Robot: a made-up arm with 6 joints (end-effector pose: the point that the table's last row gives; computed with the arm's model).
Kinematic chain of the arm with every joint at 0, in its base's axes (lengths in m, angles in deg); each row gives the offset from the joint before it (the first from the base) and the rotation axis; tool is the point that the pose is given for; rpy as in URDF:
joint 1: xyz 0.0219 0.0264 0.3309 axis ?
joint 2: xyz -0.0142 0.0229 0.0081 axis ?
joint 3: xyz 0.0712 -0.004 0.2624 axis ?
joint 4: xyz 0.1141 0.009 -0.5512 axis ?
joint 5: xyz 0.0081 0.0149 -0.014 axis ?
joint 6: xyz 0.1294 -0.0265 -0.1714 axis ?
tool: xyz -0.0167 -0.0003 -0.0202 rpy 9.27 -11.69 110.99
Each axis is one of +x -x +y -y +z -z.
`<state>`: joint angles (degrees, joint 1 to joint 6).
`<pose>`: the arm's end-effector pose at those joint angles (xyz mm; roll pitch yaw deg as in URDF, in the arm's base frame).
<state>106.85 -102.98 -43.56 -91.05 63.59 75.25</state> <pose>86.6 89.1 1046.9 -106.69 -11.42 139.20</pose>
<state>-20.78 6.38 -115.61 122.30 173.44 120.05</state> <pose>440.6 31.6 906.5 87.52 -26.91 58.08</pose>
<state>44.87 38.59 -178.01 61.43 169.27 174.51</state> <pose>218.4 466.8 822.1 16.05 24.18 40.12</pose>
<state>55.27 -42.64 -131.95 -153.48 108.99 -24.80</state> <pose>-160.7 -323.1 1217.8 -49.86 41.25 20.99</pose>
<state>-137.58 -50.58 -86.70 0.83 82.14 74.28</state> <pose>-213.3 -235.5 1051.5 -39.35 -49.97 -73.02</pose>
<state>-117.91 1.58 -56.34 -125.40 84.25 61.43</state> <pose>-434.1 -593.7 364.5 178.67 77.07 167.75</pose>
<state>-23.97 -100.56 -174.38 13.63 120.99 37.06</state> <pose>-730.1 445.1 407.9 -141.17 16.44 85.11</pose>
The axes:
joint 1: +z
joint 2: +y
joint 3: +y
joint 4: -z
joint 5: +y
joint 6: -z

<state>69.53 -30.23 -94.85 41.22 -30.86 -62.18</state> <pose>254.7 275.1 1194.0 -134.13 19.16 117.90</pose>
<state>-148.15 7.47 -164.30 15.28 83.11 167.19</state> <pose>-302.6 -250.5 1245.2 87.98 -29.45 132.71</pose>
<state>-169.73 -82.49 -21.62 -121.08 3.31 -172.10</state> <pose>-406.7 -211.0 680.8 -112.42 -39.00 -52.67</pose>
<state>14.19 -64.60 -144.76 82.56 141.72 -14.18</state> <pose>-538.6 115.4 903.0 -5.24 36.24 -131.05</pose>
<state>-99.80 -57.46 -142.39 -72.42 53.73 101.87</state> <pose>80.2 571.9 1248.7 174.19 -36.53 11.64</pose>
